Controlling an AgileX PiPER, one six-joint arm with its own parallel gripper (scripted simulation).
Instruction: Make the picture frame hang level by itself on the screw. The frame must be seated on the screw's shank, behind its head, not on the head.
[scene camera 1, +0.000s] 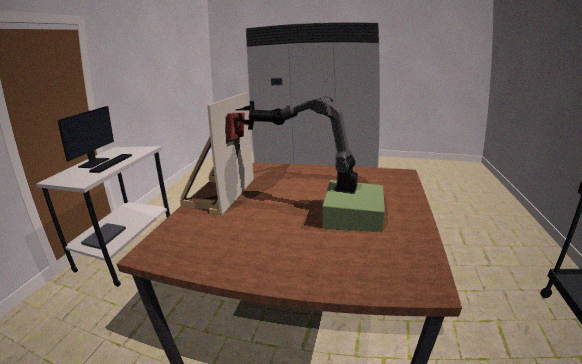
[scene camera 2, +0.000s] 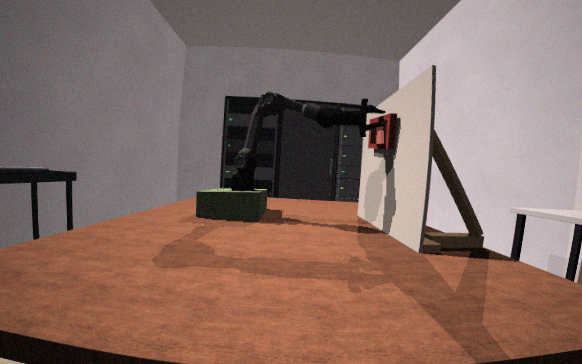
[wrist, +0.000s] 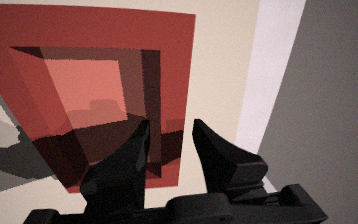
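Note:
My gripper (wrist: 171, 127) is here in the wrist view, and with it I see a red picture frame (wrist: 77, 105). There is a wall board too, which I find at (wrist: 222, 46), at (scene camera 1: 232, 159) and again at (scene camera 2: 394, 190). A wooden brace (scene camera 2: 440, 156) is part of the scene as well.

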